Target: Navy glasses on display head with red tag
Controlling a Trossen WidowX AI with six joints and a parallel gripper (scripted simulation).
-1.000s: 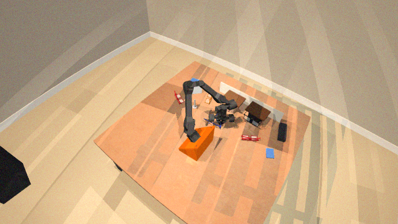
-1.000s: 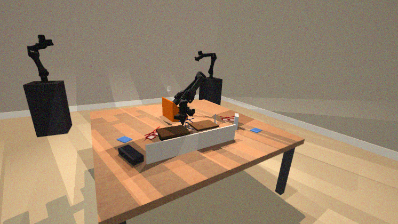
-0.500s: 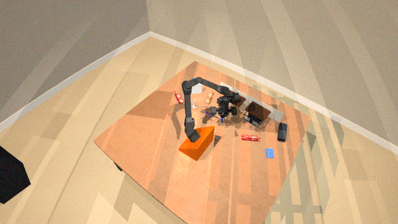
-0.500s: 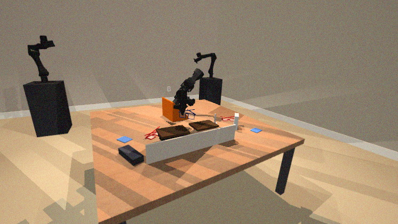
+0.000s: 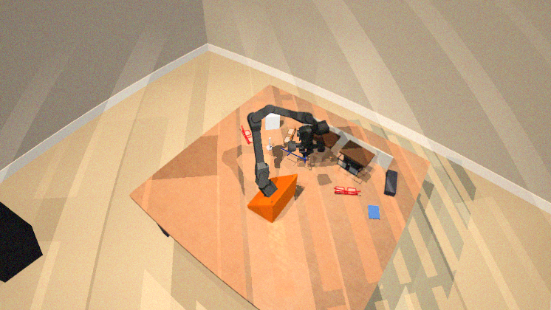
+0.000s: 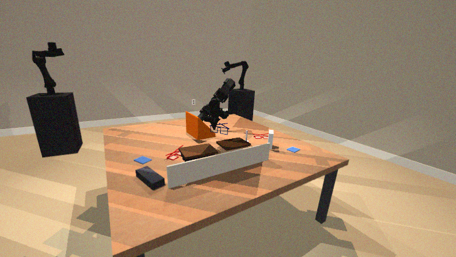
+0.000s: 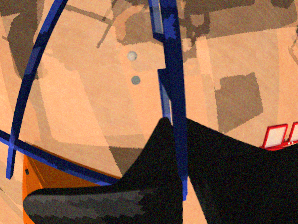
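Right now the grey peg stand is 260 mm to the left of my gripper tip and 100 mm below it. Round my gripper tip: dark case: 270 mm ahead, 440 mm to the right, 100 mm below; then white panel: 330 mm ahead, 70 mm to the right, 70 mm below.
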